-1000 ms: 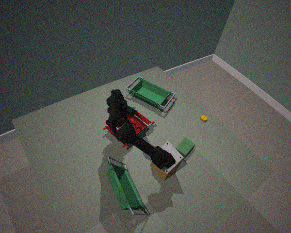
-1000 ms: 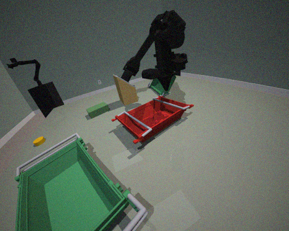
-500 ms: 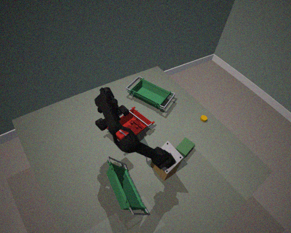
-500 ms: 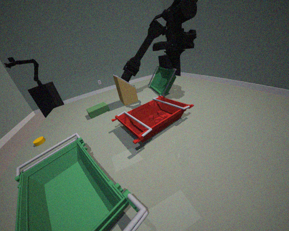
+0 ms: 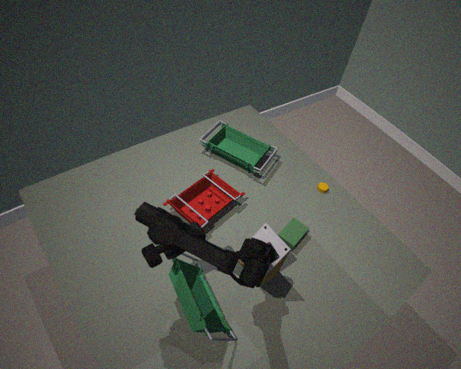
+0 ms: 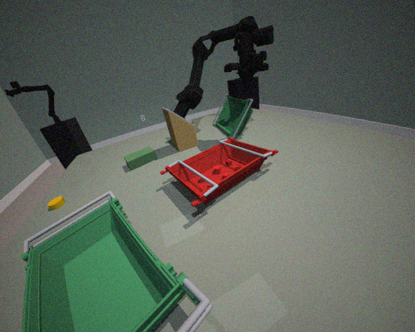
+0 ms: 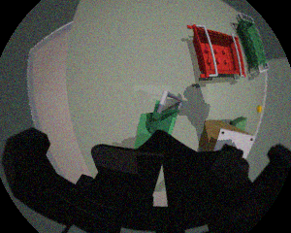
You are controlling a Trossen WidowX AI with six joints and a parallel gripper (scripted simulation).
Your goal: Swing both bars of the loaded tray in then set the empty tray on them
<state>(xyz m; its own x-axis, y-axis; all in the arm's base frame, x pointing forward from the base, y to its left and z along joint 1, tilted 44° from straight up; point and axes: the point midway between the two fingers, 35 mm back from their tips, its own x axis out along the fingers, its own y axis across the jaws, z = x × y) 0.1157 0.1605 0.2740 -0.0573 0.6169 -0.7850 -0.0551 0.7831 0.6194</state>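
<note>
Now: gripper tip 120 mm past the green tray, 120 mm above it and 50 mm to the left of it. Round my gripper tip: yellow disc (830 mm to the right, 190 mm below, 110 mm ahead); then flat green block (520 mm to the right, 180 mm below, 30 mm behind).
</note>
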